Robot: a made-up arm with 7 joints. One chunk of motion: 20 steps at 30 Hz.
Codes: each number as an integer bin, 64 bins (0 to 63) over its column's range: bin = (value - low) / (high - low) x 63, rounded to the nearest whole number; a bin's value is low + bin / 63 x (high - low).
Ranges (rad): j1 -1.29..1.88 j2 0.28..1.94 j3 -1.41..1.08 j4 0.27..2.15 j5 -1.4..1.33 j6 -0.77..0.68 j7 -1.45..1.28
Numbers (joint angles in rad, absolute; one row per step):
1: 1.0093 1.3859 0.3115 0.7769 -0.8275 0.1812 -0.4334
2: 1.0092 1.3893 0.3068 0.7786 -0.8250 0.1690 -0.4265
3: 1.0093 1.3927 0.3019 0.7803 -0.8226 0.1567 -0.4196
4: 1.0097 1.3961 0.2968 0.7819 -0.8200 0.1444 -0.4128
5: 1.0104 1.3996 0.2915 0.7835 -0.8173 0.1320 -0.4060
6: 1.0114 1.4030 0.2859 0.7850 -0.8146 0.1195 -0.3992
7: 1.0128 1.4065 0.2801 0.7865 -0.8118 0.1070 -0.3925
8: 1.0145 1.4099 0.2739 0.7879 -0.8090 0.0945 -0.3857
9: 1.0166 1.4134 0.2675 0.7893 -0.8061 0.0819 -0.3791
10: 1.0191 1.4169 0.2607 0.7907 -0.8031 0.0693 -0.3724
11: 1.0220 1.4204 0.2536 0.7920 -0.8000 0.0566 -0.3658
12: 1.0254 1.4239 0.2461 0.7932 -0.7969 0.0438 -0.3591
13: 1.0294 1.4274 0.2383 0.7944 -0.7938 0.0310 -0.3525
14: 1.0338 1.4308 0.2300 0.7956 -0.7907 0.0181 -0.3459
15: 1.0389 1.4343 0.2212 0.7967 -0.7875 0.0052 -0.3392
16: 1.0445 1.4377 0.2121 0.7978 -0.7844 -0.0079 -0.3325
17: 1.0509 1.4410 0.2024 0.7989 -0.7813 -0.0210 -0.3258
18: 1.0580 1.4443 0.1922 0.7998 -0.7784 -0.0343 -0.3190
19: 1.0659 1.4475 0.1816 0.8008 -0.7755 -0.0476 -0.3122
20: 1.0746 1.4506 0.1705 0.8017 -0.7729 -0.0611 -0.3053
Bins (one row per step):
1: 46 42 44 17 13 41 23
2: 46 42 43 17 13 41 24
3: 46 42 43 17 13 40 24
4: 46 42 43 17 13 40 24
5: 46 42 43 17 13 39 24
6: 46 43 43 17 14 39 24
7: 46 43 43 17 14 38 24
8: 46 43 43 17 14 38 25
9: 46 43 42 17 14 37 25
10: 46 43 42 17 14 36 25
11: 46 43 42 17 14 36 25
12: 46 43 42 18 14 35 25
13: 46 44 42 18 14 35 25
14: 46 44 41 18 14 34 25
15: 46 44 41 18 14 34 26
16: 46 44 41 18 14 33 26
17: 47 44 41 18 14 33 26
18: 47 44 41 18 14 32 26
19: 47 44 40 18 14 31 26
20: 47 44 40 18 14 31 26

